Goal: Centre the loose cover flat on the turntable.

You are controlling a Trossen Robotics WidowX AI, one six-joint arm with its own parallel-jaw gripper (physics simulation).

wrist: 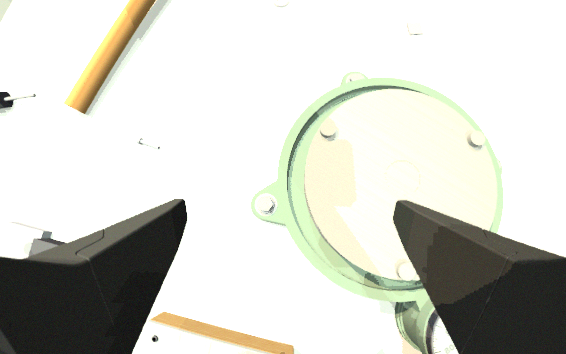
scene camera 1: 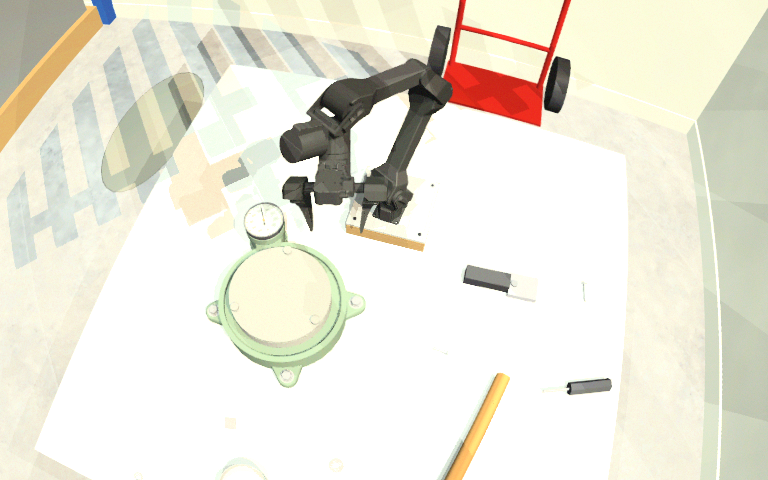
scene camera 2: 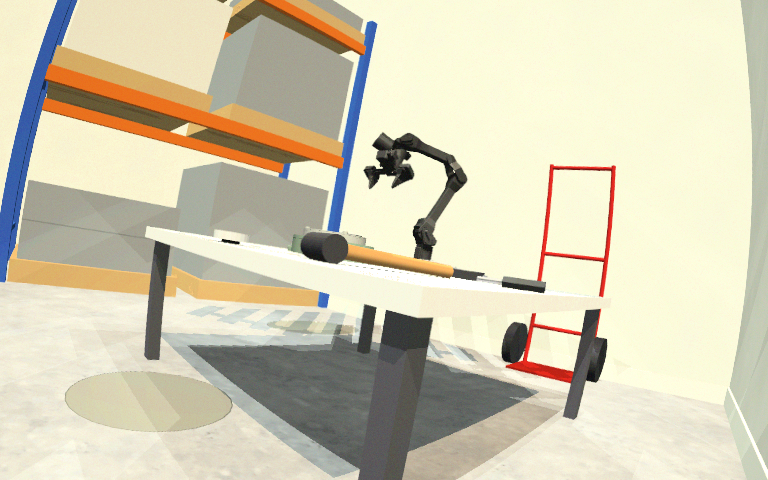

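Pixels of known places: gripper, between the fingertips: point(wrist: 291, 209) point(scene camera 1: 336, 231) point(scene camera 2: 380, 188); arm's base, origin of its link: point(scene camera 1: 389, 210).
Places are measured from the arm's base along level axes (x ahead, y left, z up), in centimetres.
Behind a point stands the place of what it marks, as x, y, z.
Note:
The loose cover point(scene camera 1: 280, 294) @(31.7, -13.0, 4.7) point(wrist: 425, 150) @(35.4, -15.4, 4.8), a cream disc with three small round knobs, lies inside the rim of the round green turntable point(scene camera 1: 283, 360) @(44.3, -7.0, 2.0) point(wrist: 360, 290) @(17.9, -12.9, 2.0). It sits off-centre: in the wrist view the gap to the rim is wide at the left and narrow at the right. It looks roughly flat; a slight tilt cannot be told. My gripper point(scene camera 1: 336, 230) @(22.7, -3.3, 22.6) point(scene camera 2: 382, 187) @(22.7, -3.3, 22.6) point(wrist: 291, 209) @(22.7, -3.3, 22.6) is open and empty, high above the table and pointing down. In the wrist view its right finger hides the cover's lower right edge.
A dial gauge point(scene camera 1: 263, 220) @(17.2, -24.3, 6.2) point(wrist: 442, 340) @(16.2, -20.9, 6.2) adjoins the turntable's back. The arm's base board point(scene camera 1: 385, 237) @(6.4, 1.4, -1.6) is right of it. A scraper point(scene camera 1: 487, 277) @(7.7, 27.2, -1.1), a mallet point(scene camera 1: 481, 421) @(41.3, 36.1, -0.3) point(scene camera 2: 396, 260) @(48.2, 37.4, -1.3) point(wrist: 112, 55) @(40.0, 35.0, -1.4) and a screwdriver point(scene camera 1: 589, 386) @(25.7, 58.6, -1.2) point(scene camera 2: 523, 283) @(26.6, 59.7, -2.4) lie farther right.

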